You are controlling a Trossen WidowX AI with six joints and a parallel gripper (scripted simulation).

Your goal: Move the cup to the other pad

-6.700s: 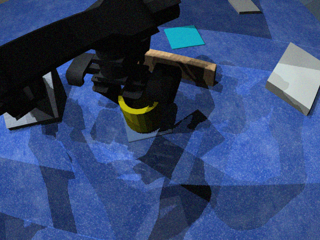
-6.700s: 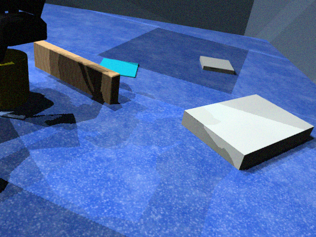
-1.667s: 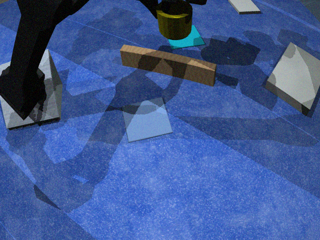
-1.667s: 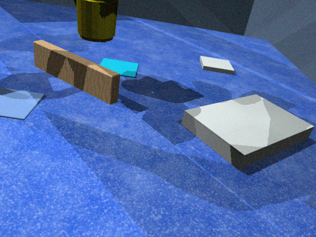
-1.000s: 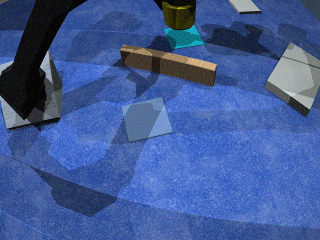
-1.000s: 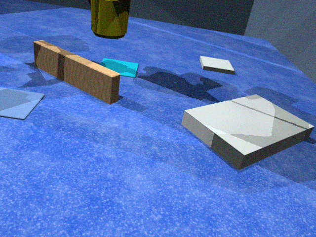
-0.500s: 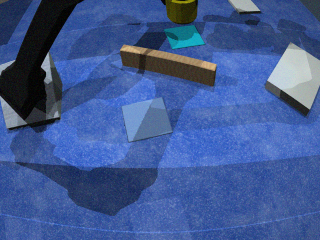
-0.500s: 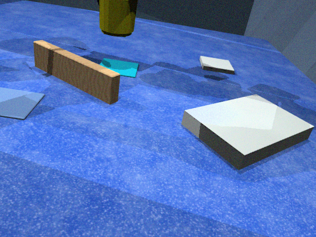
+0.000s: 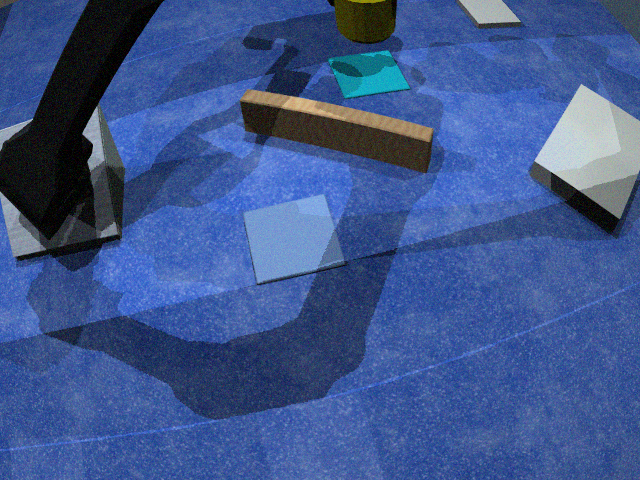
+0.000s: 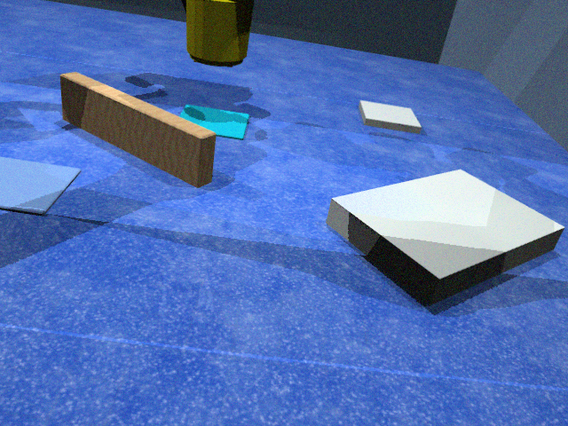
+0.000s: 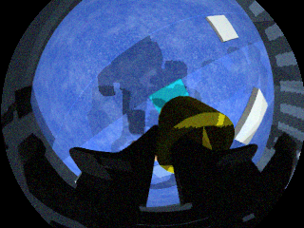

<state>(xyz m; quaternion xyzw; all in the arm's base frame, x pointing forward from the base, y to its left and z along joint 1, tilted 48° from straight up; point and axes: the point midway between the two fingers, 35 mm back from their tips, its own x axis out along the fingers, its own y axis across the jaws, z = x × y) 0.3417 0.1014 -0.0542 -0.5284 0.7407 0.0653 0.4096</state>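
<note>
Right now the cyan pad is 3 cm ahead of my gripper tip, 1 cm to the right of it and 12 cm below it. From my gripper tip the other things lie so: yellow cup: 2 cm ahead, 2 cm to the right; pale grey box: 25 cm ahead, 21 cm to the right, 10 cm below; wooden block: 4 cm behind, 11 cm to the right, 9 cm below.
</note>
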